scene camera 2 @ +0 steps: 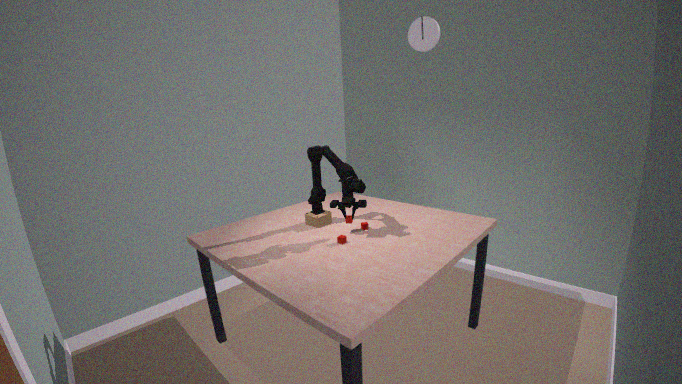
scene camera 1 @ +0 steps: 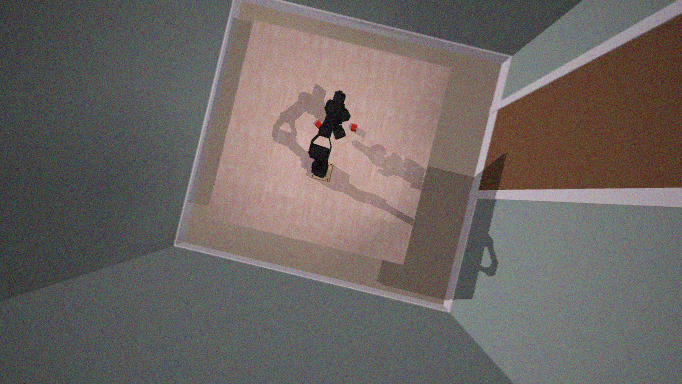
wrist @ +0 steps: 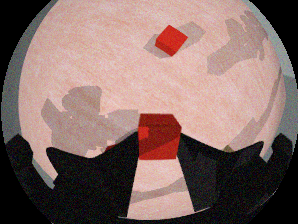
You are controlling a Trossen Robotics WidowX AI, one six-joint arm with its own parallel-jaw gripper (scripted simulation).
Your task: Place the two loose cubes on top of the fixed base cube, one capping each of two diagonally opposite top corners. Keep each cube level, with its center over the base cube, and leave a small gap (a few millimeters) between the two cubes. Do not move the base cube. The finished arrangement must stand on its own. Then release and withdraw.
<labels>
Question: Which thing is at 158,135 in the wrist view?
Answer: A red cube.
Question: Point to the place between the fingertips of my gripper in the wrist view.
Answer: At 157,136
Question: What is my gripper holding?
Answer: A red cube.
</labels>
